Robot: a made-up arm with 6 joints.
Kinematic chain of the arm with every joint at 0, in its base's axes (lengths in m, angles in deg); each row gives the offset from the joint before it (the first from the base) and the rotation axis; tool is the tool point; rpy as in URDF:
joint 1: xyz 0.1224 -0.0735 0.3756 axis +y
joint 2: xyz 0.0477 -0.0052 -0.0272 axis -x
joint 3: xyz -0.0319 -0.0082 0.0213 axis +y
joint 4: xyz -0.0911 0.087 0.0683 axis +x
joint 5: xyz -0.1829 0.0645 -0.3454 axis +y
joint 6: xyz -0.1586 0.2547 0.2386 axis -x
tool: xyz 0.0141 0.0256 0.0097 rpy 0 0 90
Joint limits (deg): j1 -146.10..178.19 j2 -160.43..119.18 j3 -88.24..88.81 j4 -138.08..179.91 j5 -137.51..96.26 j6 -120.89..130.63
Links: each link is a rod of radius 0.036 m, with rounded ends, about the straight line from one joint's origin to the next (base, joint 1, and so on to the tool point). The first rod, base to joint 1, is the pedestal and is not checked.
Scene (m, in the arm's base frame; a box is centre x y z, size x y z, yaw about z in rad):
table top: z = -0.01
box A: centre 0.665 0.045 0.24 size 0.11 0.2 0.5 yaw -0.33
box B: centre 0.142 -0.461 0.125 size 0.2 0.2 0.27 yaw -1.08
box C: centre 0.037 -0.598 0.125 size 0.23 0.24 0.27 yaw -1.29
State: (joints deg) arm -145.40 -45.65 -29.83 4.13 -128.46 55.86
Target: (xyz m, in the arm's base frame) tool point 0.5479 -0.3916 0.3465
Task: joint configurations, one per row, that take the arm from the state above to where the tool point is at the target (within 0.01 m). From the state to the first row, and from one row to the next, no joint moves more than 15 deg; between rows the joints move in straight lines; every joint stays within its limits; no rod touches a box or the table.
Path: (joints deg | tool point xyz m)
1: -145.52 -43.37 -31.00 -10.26 -126.18 57.49 | 0.2927 0.6005 0.6183
2: -145.63 -41.10 -32.17 -24.65 -123.91 59.12 | 0.3634 0.4859 0.7646
3: -145.75 -38.82 -33.34 -39.03 -121.63 60.74 | 0.4313 0.3358 0.8695
4: -145.87 -36.55 -34.51 -53.42 -119.35 62.37 | 0.4934 0.1639 0.9257
5: -145.98 -34.27 -35.69 -67.81 -117.07 64.00 | 0.5479 -0.0148 0.9301
6: -146.10 -32.00 -36.86 -82.20 -114.80 65.63 | 0.5938 -0.1848 0.8841
7: -146.10 -39.40 -24.62 -85.79 -101.36 66.19 | 0.7100 -0.1212 0.7582
8: -146.10 -46.79 -12.39 -89.37 -87.93 66.75 | 0.7768 -0.0939 0.6116
9: -146.10 -54.19 -0.16 -92.96 -74.49 67.31 | 0.7973 -0.1074 0.4711
10: -146.10 -61.59 12.08 -96.55 -61.05 67.87 | 0.7798 -0.1558 0.3593
11: -146.10 -68.99 24.31 -100.14 -47.62 68.43 | 0.7357 -0.2250 0.2910
12: -146.10 -76.38 36.54 -103.73 -34.18 69.00 | 0.6763 -0.2976 0.2702
13: -146.10 -83.78 48.78 -107.32 -20.74 69.56 | 0.6114 -0.3572 0.2923
14: -146.10 -91.18 61.01 -110.91 -7.31 70.12 | 0.5479 -0.3916 0.3465

